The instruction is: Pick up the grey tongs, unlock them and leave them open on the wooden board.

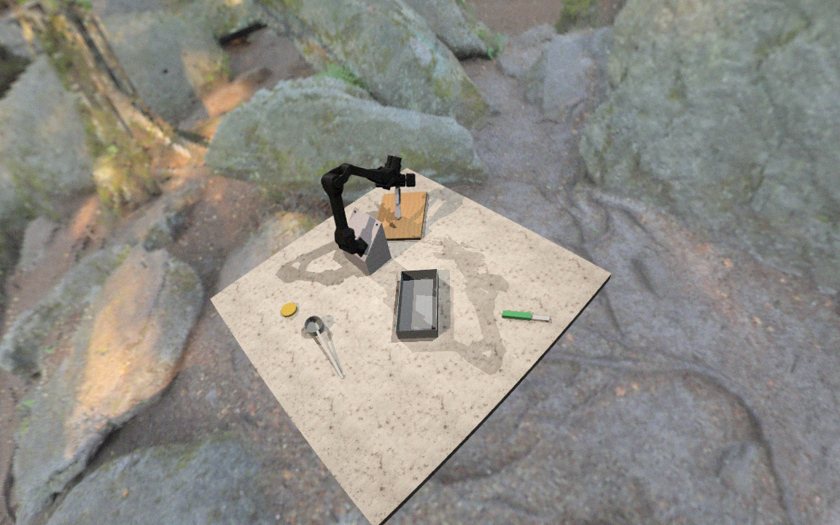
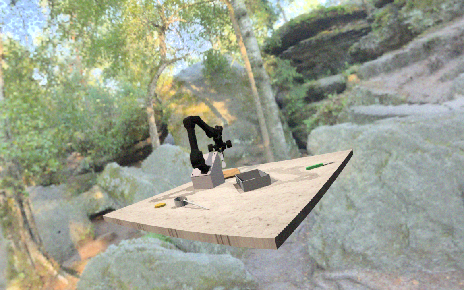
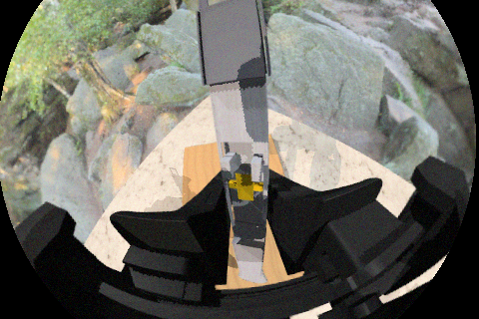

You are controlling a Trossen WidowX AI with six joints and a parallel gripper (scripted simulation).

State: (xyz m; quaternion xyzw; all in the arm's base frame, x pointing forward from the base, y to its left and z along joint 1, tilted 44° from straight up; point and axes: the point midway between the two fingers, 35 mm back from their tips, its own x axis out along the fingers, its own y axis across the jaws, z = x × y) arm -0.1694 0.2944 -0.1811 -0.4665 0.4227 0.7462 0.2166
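Now: gripper tip 3 cm below the small yellow part, 2 cm to the left of it and 2 cm short of it. The rest, counted from my gripper tip: yellow disc: 76 cm to the right, 19 cm below, 14 cm ahead; then roasting tin: 53 cm ahead, 33 cm to the right, 17 cm below; then wooden board: 19 cm below, 4 cm to the right, 1 cm ahead.
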